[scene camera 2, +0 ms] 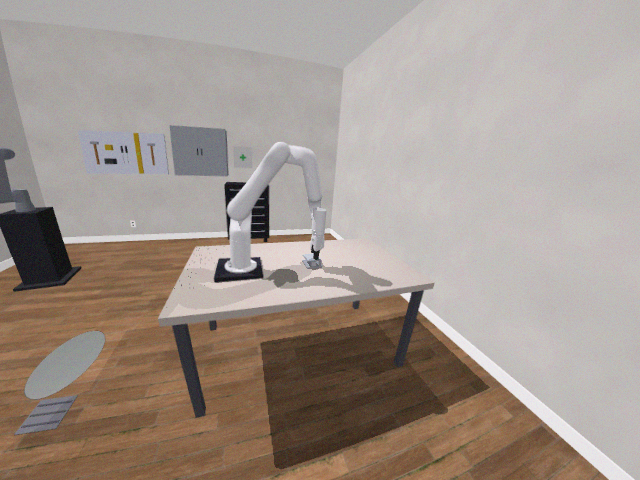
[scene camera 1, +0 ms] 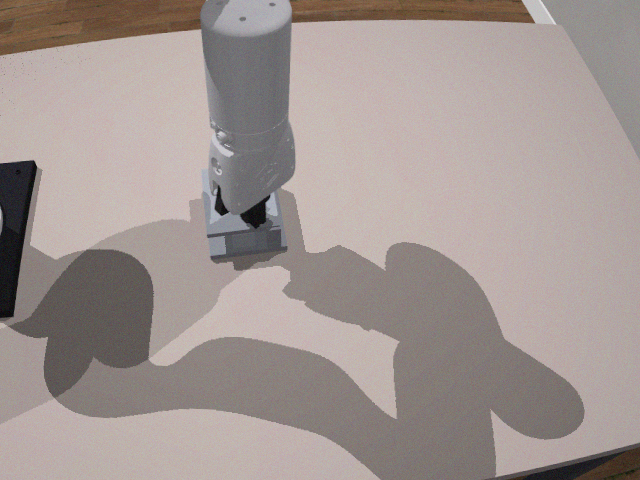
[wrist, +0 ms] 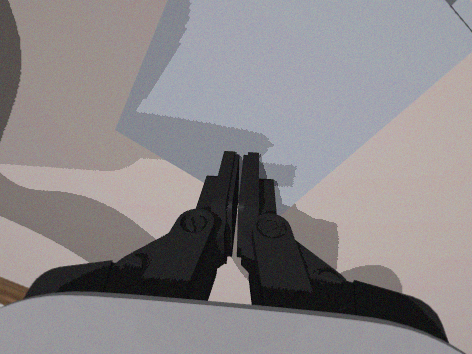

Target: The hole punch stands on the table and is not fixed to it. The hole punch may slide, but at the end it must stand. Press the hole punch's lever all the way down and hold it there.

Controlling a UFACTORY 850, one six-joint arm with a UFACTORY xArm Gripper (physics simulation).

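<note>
The grey-blue hole punch (scene camera 1: 217,251) (scene camera 2: 312,264) stands upright on the table. Its wide, flat lever (scene camera 1: 221,226) (wrist: 310,85) lies above the base, and in scene camera 1 a space with a darker block shows between them at the near edge. My gripper (scene camera 1: 255,225) (scene camera 2: 315,257) (wrist: 241,176) is shut and empty, pointing down. Its fingertips are at the lever's top face near the near edge and look to be touching it; the exact contact is hard to tell. The arm's wrist hides part of the lever's far portion in scene camera 1.
The arm's black base plate (scene camera 1: 19,248) (scene camera 2: 222,275) is on the table (scene camera 1: 413,129) (scene camera 2: 279,299) to the left of the hole punch. A wall (scene camera 2: 491,180) rises beyond the table's right side. Shadows of the arm fall across the table top.
</note>
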